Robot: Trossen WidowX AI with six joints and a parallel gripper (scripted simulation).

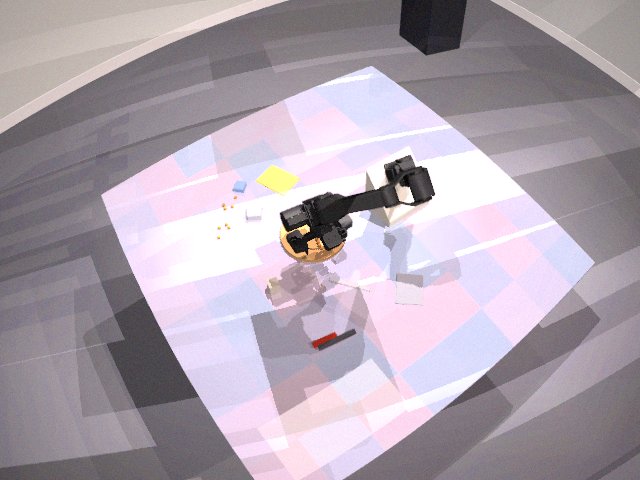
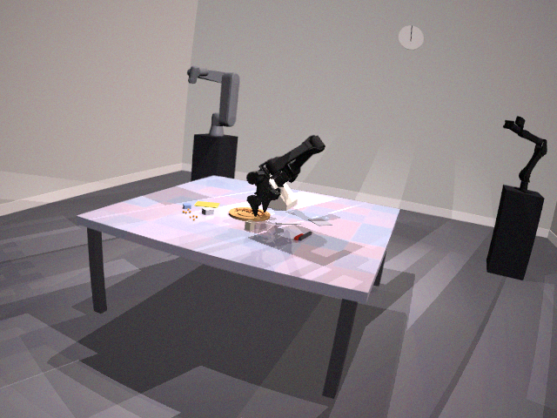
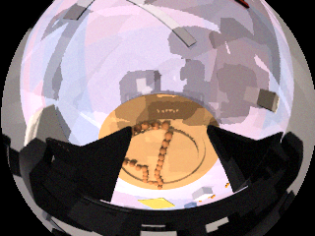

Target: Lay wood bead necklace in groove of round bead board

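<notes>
Right now my gripper tip is 1 cm past the round bead board, 6 cm to the left of it and 1 cm above it. Also, from my gripper tip: cream cube (18 cm ahead, 5 cm to the left); white block (12 cm ahead, 22 cm to the right, 1 cm below); thin rod (2 cm behind, 14 cm to the left, 2 cm below).
</notes>
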